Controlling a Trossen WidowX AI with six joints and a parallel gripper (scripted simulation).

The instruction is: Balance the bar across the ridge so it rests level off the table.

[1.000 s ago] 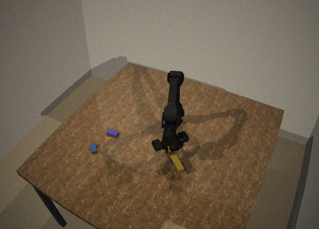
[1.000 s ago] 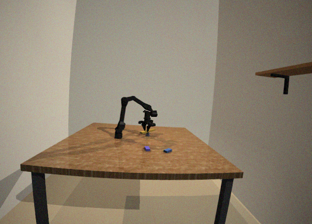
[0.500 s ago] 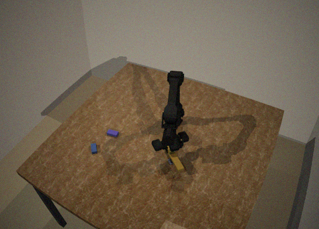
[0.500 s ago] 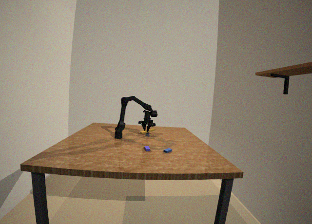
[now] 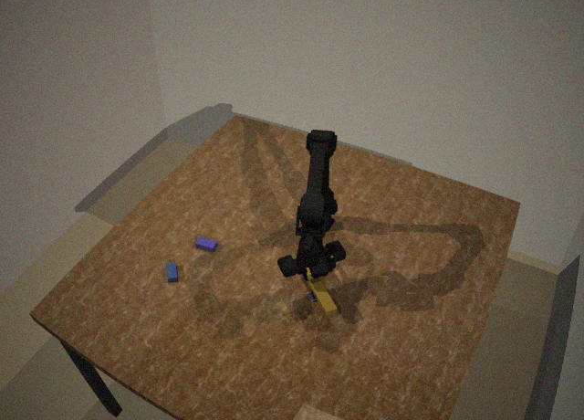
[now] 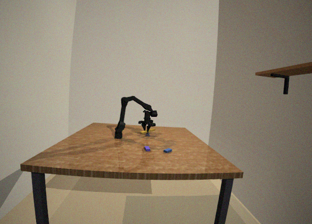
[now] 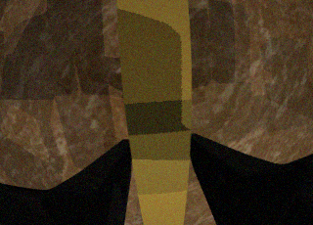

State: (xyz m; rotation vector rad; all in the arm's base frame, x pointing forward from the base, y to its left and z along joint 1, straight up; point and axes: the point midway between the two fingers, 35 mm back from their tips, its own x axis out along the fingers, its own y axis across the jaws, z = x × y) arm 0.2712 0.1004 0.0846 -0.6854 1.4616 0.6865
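My gripper tip is 20 mm to the right of the yellow bar and 20 mm short of it. Round my gripper tip: blue block 410 mm to the right, 160 mm ahead, 40 mm below; then purple block 390 mm to the right, 40 mm below.
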